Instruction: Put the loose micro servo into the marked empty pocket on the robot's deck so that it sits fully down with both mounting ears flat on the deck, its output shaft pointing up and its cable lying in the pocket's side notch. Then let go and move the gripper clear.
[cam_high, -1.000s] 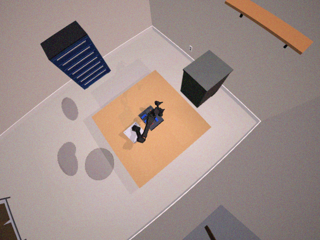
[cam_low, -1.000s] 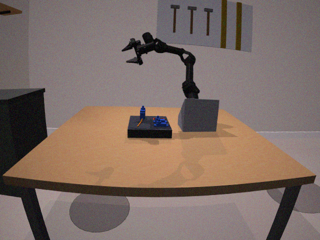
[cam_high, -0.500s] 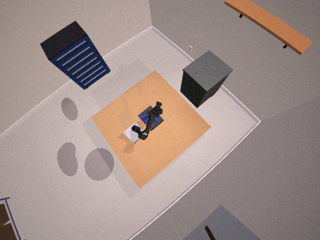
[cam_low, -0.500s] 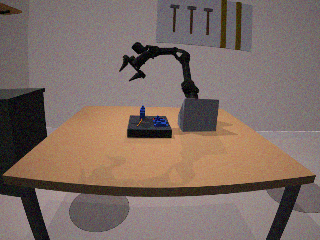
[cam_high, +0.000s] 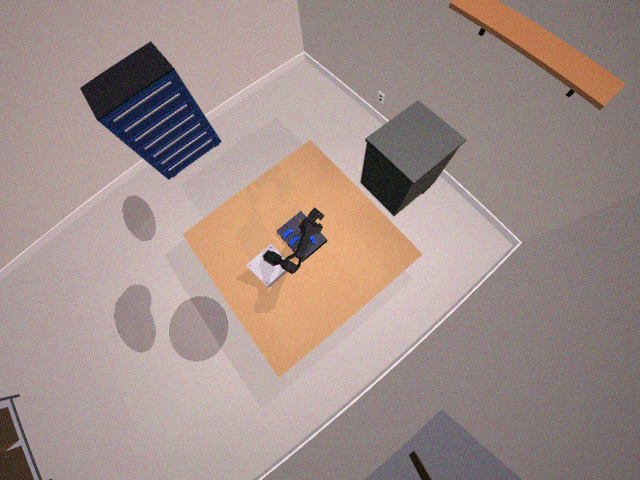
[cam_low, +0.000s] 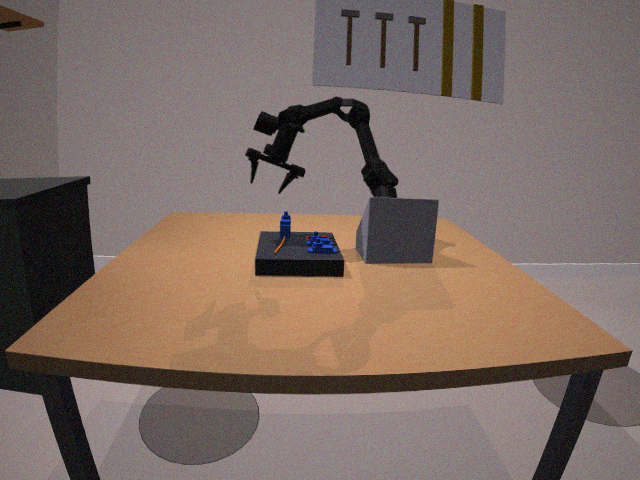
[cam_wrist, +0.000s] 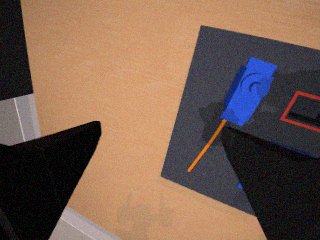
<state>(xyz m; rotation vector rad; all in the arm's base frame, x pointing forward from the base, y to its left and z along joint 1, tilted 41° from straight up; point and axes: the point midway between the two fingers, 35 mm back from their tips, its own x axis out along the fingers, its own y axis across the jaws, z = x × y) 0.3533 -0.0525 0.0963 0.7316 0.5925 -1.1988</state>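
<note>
Right now my gripper tip is 18 cm above the dark robot deck, 7 cm to the right of it and 5 cm past it.
</note>
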